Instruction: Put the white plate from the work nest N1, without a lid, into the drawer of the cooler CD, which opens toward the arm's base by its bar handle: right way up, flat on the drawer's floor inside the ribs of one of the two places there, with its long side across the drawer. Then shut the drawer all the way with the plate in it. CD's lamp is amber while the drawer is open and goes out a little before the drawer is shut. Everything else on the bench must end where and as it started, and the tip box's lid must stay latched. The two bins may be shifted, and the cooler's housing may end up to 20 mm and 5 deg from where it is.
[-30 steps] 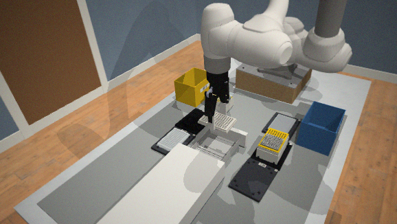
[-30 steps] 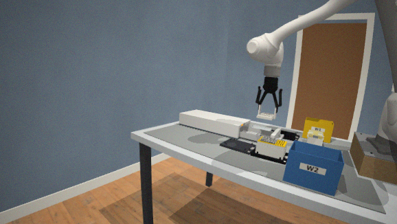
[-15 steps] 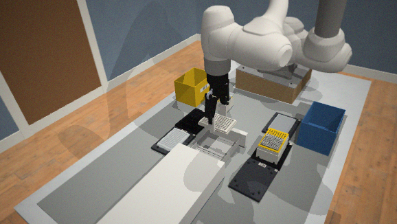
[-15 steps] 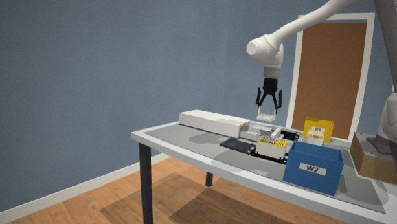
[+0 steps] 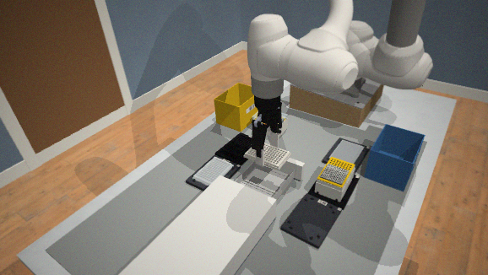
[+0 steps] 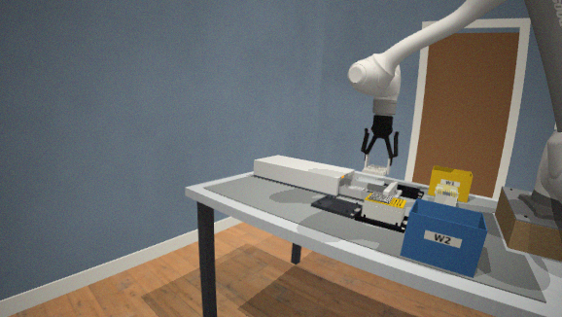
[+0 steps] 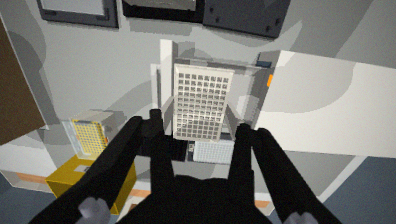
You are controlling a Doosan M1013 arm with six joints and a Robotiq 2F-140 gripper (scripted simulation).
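Now: the drawer 12 cm below my hand and 3 cm ahead of it. The rest, counted from my hand: white plate: 2 cm below; yellow-topped tip box: 21 cm to the left, 9 cm below, 8 cm behind; black plate: 17 cm to the right, 12 cm below, 12 cm behind.
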